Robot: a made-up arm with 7 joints. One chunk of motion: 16 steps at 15 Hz.
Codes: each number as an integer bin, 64 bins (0 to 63) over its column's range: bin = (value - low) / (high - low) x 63, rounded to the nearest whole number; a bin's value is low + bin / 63 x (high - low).
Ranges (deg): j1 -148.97..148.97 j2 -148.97..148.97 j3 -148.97..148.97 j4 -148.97..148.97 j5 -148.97..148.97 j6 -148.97..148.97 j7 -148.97..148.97
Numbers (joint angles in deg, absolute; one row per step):
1: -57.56 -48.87 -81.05 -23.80 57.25 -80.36 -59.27
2: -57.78 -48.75 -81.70 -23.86 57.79 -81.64 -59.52
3: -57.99 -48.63 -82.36 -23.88 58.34 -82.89 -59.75
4: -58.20 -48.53 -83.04 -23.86 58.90 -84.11 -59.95
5: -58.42 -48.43 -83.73 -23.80 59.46 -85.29 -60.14
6: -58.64 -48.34 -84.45 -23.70 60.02 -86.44 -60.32
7: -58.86 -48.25 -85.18 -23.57 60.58 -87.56 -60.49
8: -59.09 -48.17 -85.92 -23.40 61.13 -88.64 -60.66
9: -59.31 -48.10 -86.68 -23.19 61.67 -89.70 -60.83
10: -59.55 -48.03 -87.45 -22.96 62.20 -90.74 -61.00
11: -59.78 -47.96 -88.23 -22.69 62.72 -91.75 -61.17
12: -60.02 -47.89 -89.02 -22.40 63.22 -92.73 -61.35
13: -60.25 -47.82 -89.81 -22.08 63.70 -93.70 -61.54
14: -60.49 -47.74 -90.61 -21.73 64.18 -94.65 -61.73
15: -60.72 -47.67 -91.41 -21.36 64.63 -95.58 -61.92
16: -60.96 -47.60 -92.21 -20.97 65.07 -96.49 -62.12
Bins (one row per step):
1: 19 21 14 26 44 15 19
2: 19 21 14 26 44 14 19
3: 19 21 14 26 44 14 19
4: 19 21 14 26 44 14 19
5: 19 21 14 26 44 13 19
6: 19 21 14 26 44 13 19
7: 19 21 13 27 44 13 19
8: 19 21 13 27 44 13 19
9: 19 21 13 27 45 13 19
10: 19 21 13 27 45 12 19
11: 19 21 13 27 45 12 19
12: 19 21 13 27 45 12 19
13: 19 21 13 27 45 12 18
14: 19 21 12 27 45 11 18
15: 19 21 12 27 45 11 18
16: 19 21 12 27 45 11 18

